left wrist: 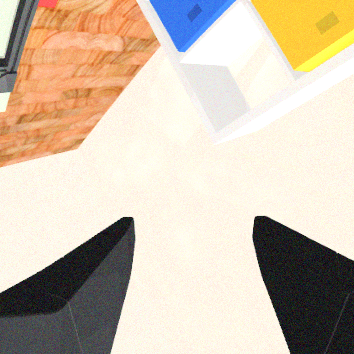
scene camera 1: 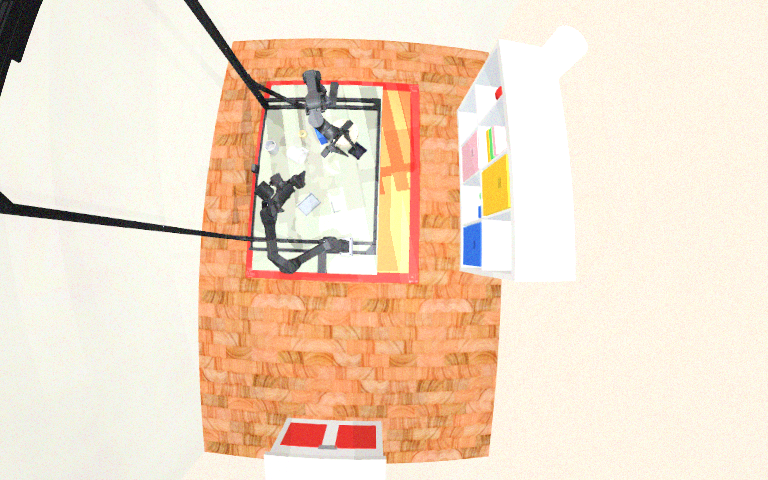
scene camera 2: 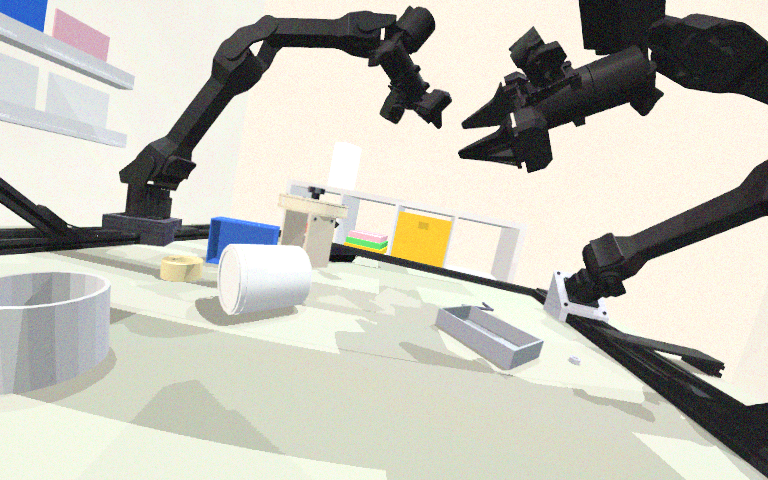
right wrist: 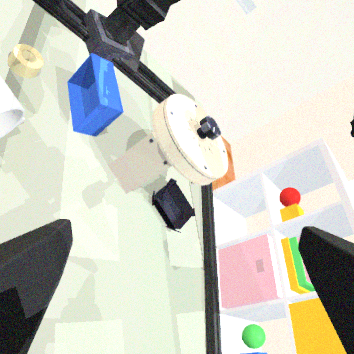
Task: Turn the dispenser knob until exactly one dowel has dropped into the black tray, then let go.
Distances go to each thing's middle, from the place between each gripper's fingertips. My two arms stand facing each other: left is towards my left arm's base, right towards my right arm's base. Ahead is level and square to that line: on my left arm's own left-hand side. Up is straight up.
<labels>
Now: the grey tray [scene camera 2: 509, 346] 260 mm below my right hand, 90 mm to the right of it and 50 mm behind it. Also, from my right hand: blue bin [scene camera 2: 223, 231]: 330 mm to the left, 230 mm below, 90 mm ahead; white cylinder [scene camera 2: 251, 278]: 240 mm below, 230 mm to the left, 60 mm behind; cream dispenser [scene camera 2: 296, 203]: 250 mm to the left, 240 mm ahead, 130 mm below.
Right now the cream dispenser is 30 mm behind my left hand, 250 mm to the left of it and 240 mm below it. Also, from my left hand: blue bin 170 mm behind, 330 mm to the left, 340 mm below; then white cylinder 320 mm behind, 230 mm to the left, 350 mm below; then grey tray 310 mm behind, 80 mm to the right, 370 mm below.
</labels>
